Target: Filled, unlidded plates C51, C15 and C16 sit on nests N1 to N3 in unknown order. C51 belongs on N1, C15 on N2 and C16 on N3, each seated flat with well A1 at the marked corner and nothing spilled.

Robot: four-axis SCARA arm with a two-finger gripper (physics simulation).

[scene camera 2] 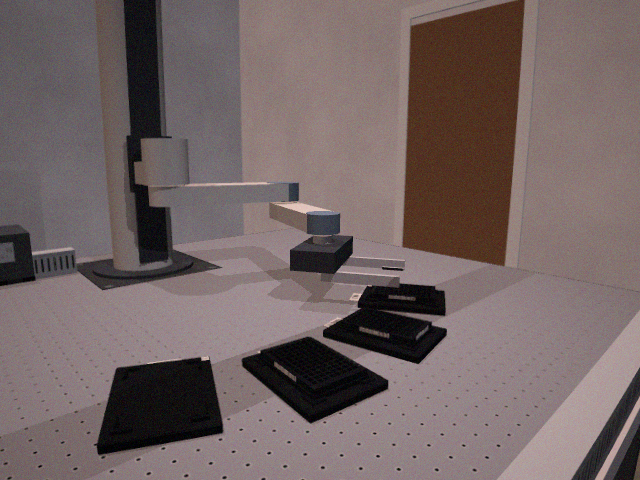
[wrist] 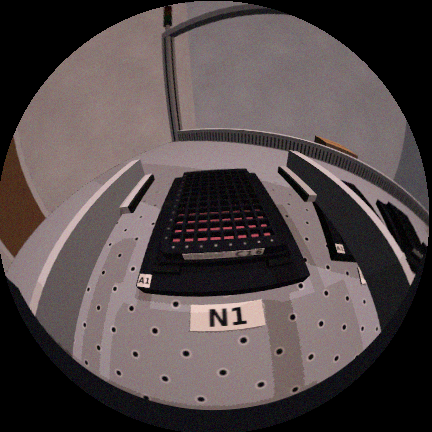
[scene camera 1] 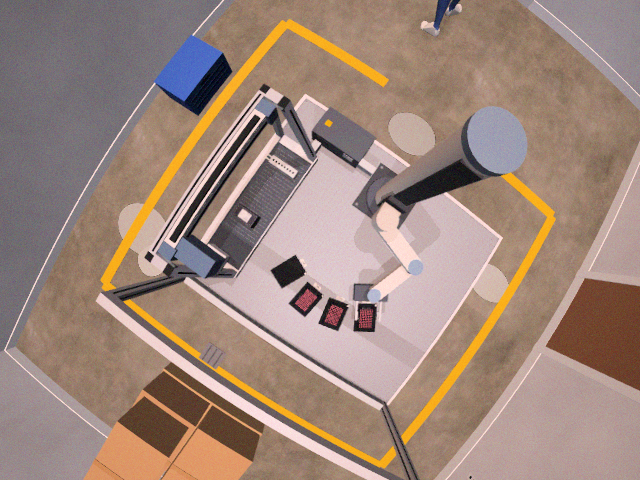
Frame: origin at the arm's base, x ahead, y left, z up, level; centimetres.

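Seen in the pictures: gripper, fingertip midpoint: (scene camera 2: 402, 272) (wrist: 215, 159) (scene camera 1: 367, 320); arm's base, link origin: (scene camera 2: 144, 270).
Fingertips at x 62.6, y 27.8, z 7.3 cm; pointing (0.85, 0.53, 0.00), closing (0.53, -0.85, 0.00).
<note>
Pixels of each thing's top centre, then the offset from my fingertips to it. "spot": a spot on its surface instead.
- second filled plate, top centre: (wrist: 353, 199) (scene camera 2: 385, 321) (scene camera 1: 333, 315) dy -16.0, dx +8.7, dz -3.4 cm
- bare black nest, top centre: (scene camera 2: 162, 388) (scene camera 1: 288, 272) dy -50.5, dx +3.1, dz -4.3 cm
- grey box, surface spot: (scene camera 1: 343, 135) spot: dy -67.6, dx -73.5, dz +5.4 cm
- low rail, surface spot: (scene camera 1: 284, 343) spot: dy -29.6, dx +37.8, dz -3.0 cm
The plate on N1 (scene camera 1: 366, 321) (wrist: 220, 220) has red-filled wells and looks level; its blurred label seems to read C16. Its nest (scene camera 2: 408, 308) (wrist: 225, 281) carries an A1 tag at the near left corner in the wrist view. My gripper (scene camera 1: 368, 313) (scene camera 2: 397, 272) (wrist: 215, 159) is open and empty, its fingers to either side of this plate and slightly above it. A second filled plate (scene camera 1: 333, 313) (scene camera 2: 390, 322) and a third (scene camera 1: 306, 299) (scene camera 2: 312, 361) sit on the neighbouring nests; their names are unreadable. Their well A1 lettering is too small to read.
A bare black nest (scene camera 1: 287, 271) (scene camera 2: 165, 403) lies at the far end of the row. The nest beside N1 (wrist: 345, 255) is partly hidden by my right finger. A gantry machine (scene camera 1: 214, 178) and a grey box (scene camera 1: 343, 135) stand farther off. A low rail (scene camera 1: 284, 343) edges the table.
</note>
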